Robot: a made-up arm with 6 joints.
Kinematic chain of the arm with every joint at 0, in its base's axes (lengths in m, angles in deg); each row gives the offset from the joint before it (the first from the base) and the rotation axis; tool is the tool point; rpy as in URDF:
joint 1: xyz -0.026 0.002 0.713 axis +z
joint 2: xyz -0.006 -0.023 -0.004 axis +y
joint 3: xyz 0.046 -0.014 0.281 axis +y
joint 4: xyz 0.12 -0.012 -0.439 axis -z
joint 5: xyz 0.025 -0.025 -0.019 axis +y
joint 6: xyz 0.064 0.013 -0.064 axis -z
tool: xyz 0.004 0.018 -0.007 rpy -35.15 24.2 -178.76
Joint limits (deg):
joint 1: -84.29..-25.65
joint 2: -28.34..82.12
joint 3: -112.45..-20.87
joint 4: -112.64..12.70
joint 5: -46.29..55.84
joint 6: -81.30..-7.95
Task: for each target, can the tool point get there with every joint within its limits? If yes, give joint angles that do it. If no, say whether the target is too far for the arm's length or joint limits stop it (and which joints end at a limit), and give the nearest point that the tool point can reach.
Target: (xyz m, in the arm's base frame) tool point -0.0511 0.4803 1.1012
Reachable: no: joint limits stop it (at a limit: joint 1, joint 2, joint 3, joint 5, joint 6) | nearest point 0.0835 0.0291 1.4199 | short by 0.569 m
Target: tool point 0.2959 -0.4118 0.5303
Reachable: yes | joints -57.83 33.40 -64.01 -103.13 -20.10 -26.96
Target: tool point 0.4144 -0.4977 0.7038
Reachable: yes | joints -47.81 25.24 -72.61 -36.12 11.26 -48.31
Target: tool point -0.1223 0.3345 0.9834
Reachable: no: joint limits stop it (at a limit: joint 1, joint 2, joint 3, joint 5, joint 6) | nearest point 0.0985 0.0228 1.4066 | short by 0.570 m
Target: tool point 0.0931 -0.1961 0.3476
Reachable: yes | joints -69.68 43.58 -27.76 -68.95 -15.83 -42.97
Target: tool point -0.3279 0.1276 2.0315
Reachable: no: too far | nearest point -0.0885 -0.0466 1.5130 | short by 0.597 m
